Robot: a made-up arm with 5 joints.
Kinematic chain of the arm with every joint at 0, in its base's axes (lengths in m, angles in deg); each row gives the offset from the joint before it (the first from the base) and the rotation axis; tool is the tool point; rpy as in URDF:
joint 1: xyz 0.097 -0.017 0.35 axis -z
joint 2: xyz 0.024 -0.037 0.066 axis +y
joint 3: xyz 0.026 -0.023 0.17 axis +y
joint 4: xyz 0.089 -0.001 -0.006 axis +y
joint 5: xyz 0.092 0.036 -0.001 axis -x
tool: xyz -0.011 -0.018 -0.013 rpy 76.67 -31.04 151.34
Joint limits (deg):
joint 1: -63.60..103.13
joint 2: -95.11..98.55
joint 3: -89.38..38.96
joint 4: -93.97..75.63
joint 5: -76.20..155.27
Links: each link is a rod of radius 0.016 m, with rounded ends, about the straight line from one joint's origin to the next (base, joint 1, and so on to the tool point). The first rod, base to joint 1, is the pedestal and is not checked.
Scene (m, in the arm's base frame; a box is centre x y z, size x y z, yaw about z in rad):
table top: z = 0
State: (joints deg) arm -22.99 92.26 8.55 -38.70 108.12
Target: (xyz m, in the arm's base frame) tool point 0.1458 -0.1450 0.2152
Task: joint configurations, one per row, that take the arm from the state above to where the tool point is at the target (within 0.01 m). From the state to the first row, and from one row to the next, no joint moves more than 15 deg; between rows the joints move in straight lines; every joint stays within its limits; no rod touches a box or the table.
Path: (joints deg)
1: -10.18 93.31 11.97 -36.75 106.12
2: 2.64 94.36 15.39 -34.79 104.13
3: 15.45 95.40 18.81 -32.84 102.13
4: 28.27 96.45 22.23 -30.88 100.13
5: 41.08 97.50 25.65 -28.93 98.14
6: 53.89 98.55 29.07 -26.98 96.14

